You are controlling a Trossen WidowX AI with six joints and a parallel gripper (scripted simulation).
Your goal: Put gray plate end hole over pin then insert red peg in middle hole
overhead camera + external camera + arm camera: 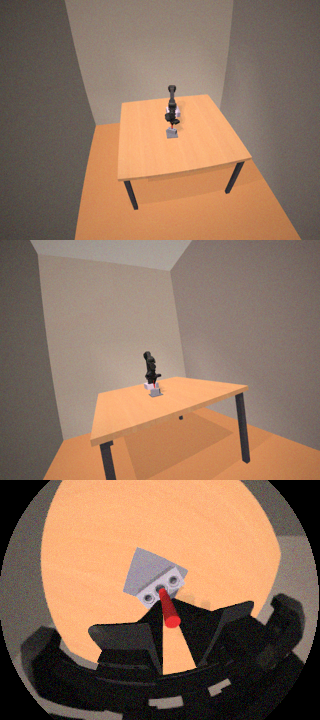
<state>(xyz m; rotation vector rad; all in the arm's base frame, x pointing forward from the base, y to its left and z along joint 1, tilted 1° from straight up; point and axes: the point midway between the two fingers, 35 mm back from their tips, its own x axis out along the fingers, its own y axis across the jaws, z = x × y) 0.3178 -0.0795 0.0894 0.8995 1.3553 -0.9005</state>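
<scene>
Now: the gray plate 7 cm below my gripper tip. From my gripper tip the other things lie so: base (10 cm below, 2 cm ahead, 1 cm to the left).
</scene>
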